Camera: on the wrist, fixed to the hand. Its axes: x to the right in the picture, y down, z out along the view.
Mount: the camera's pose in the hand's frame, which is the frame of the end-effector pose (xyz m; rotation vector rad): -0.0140 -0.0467 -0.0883 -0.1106 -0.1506 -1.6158
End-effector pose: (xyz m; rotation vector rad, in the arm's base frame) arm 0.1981 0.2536 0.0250 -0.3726 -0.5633 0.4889
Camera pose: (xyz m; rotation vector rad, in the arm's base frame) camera 0.2552 0.1900 -0.0286 0.0952 -0.8491 -1.0795
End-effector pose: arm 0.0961 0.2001 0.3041 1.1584 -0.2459 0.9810
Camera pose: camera 0.0963 0.2653 0.2271 0.9210 0.4905 -0.5398
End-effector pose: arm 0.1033 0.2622 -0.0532 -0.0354 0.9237 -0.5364
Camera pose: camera 0.0090 0.2453 -0.0849 -0.9681 0.6098 -1.9259
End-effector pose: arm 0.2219 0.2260 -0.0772 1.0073 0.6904 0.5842
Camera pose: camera 0.1524 0.2453 -0.1477 0.1501 1.0609 -0.8496
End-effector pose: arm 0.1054 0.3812 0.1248 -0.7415 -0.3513 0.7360
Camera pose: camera 0.1648 0.3048 0.0963 -0.2996 -0.9481 -0.7679
